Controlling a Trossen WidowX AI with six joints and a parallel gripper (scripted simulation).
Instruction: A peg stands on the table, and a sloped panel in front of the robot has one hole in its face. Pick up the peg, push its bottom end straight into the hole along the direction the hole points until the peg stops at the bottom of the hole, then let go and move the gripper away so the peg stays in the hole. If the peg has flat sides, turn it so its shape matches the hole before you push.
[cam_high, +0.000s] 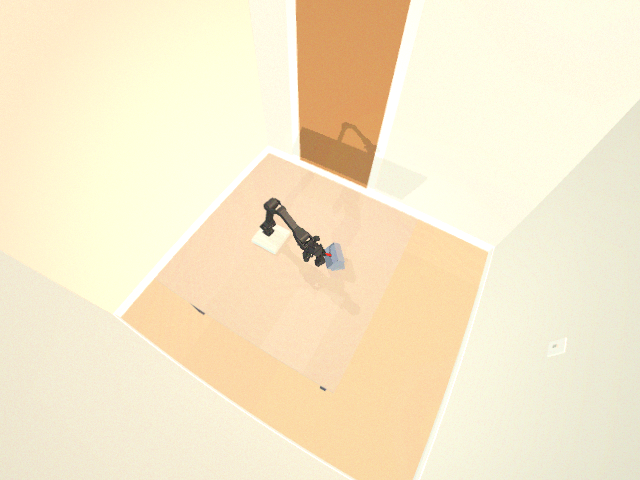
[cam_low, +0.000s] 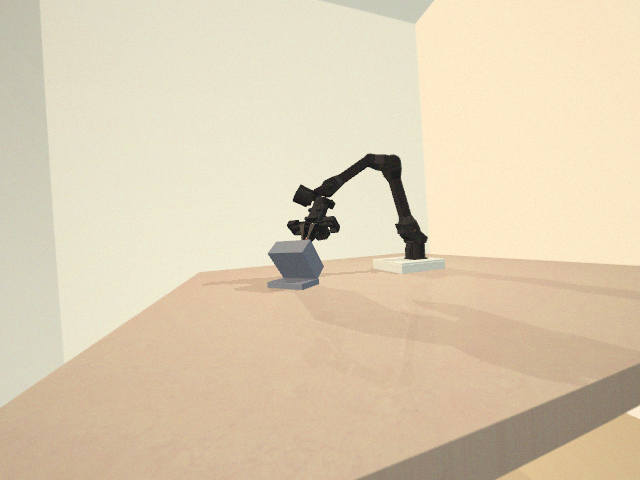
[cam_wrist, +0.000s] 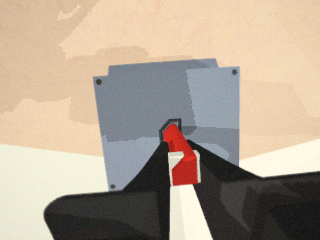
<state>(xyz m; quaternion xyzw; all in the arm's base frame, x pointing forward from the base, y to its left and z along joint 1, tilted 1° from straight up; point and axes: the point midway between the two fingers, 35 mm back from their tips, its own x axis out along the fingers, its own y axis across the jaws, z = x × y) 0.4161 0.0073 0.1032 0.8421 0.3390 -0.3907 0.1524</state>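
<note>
Right now the sloped panel is 40 mm to the left of my gripper tip, 40 mm below it and 40 mm ahead of it. Round my gripper tip: red peg (10 mm to the right, 10 mm behind, 10 mm above); then flat foot (110 mm below, 50 mm to the left, 50 mm ahead).
</note>
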